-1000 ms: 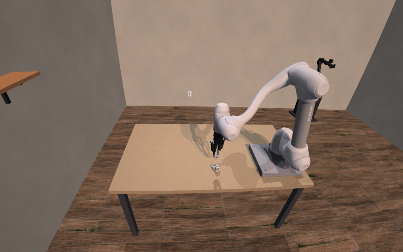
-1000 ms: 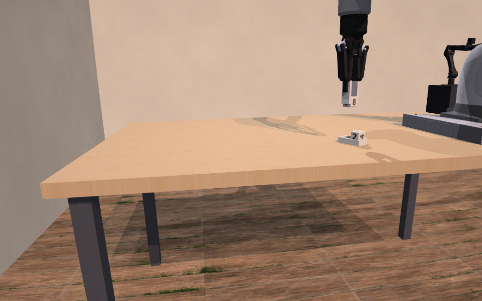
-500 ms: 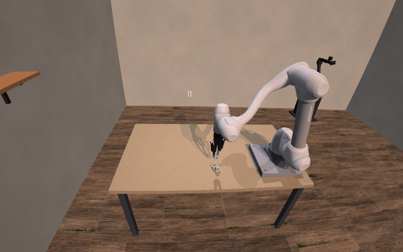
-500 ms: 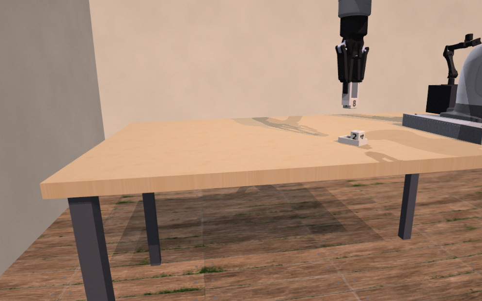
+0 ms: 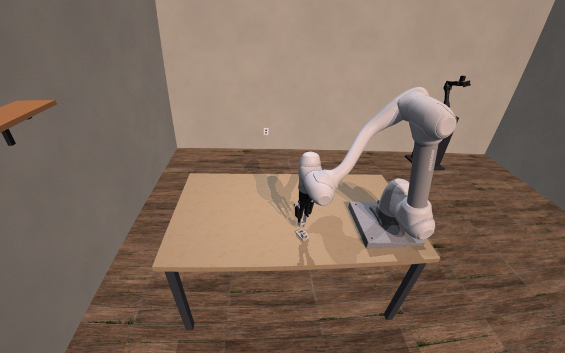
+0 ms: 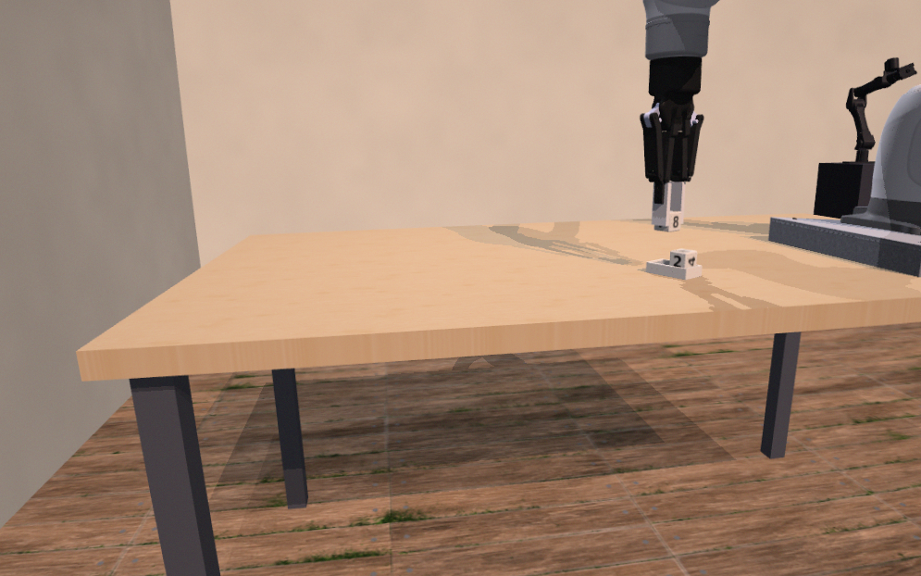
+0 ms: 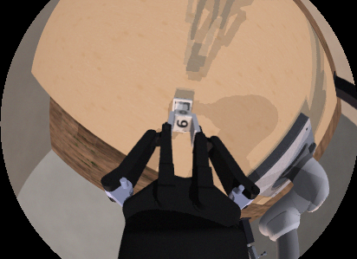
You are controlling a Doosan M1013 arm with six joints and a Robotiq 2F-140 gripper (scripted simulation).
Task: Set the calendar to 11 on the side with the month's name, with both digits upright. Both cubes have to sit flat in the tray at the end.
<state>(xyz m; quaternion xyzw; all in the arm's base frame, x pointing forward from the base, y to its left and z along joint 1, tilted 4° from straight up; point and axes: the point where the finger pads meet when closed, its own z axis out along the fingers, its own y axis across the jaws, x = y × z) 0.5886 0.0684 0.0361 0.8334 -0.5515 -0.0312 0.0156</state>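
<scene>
My hand is 1 cm past the white tray, 1 cm to the right of it and 10 cm above it.
</scene>
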